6 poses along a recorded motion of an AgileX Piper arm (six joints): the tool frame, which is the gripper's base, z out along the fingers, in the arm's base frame.
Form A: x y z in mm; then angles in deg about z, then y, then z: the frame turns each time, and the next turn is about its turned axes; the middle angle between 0 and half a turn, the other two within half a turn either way.
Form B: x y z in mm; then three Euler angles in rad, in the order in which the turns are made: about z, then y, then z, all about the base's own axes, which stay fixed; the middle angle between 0 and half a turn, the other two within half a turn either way. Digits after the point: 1 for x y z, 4 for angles.
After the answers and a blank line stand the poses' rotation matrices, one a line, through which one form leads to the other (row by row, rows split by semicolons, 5 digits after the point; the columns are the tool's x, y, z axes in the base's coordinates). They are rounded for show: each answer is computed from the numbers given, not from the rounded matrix.
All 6 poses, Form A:
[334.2, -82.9, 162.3, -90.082, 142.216, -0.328]
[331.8, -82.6, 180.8, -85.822, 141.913, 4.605]
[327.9, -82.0, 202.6, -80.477, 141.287, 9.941]
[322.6, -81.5, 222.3, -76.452, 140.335, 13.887]
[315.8, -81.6, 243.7, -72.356, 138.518, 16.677]
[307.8, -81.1, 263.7, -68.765, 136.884, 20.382]
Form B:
[334.2, -82.9, 162.3, -0.0057, 2.4821, -1.5722]
[331.8, -82.6, 180.8, 0.0804, 2.4768, -1.4979]
[327.9, -82.0, 202.6, 0.1735, 2.4659, -1.4046]
[322.6, -81.5, 222.3, 0.2424, 2.4493, -1.3343]
[315.8, -81.6, 243.7, 0.2911, 2.4176, -1.2629]
[307.8, -81.1, 263.7, 0.3557, 2.3891, -1.2002]

-0.00459 0.99999 -0.00088; 0.79032 0.00309 -0.61269; -0.61268 -0.00351 -0.79033
0.02292 0.99873 0.04494; 0.78830 0.00960 -0.61522; -0.61487 0.04952 -0.78708
0.04310 0.99370 0.10347; 0.78654 0.03011 -0.61680; -0.61603 0.10797 -0.78029
0.05827 0.98704 0.14953; 0.78272 0.04780 -0.62054; -0.61964 0.15320 -0.76979
0.05595 0.97804 0.20077; 0.77088 0.08547 -0.63122; -0.63452 0.19009 -0.74916
0.07679 0.96583 0.24755; 0.76395 0.10255 -0.63707; -0.64069 0.23804 -0.72997

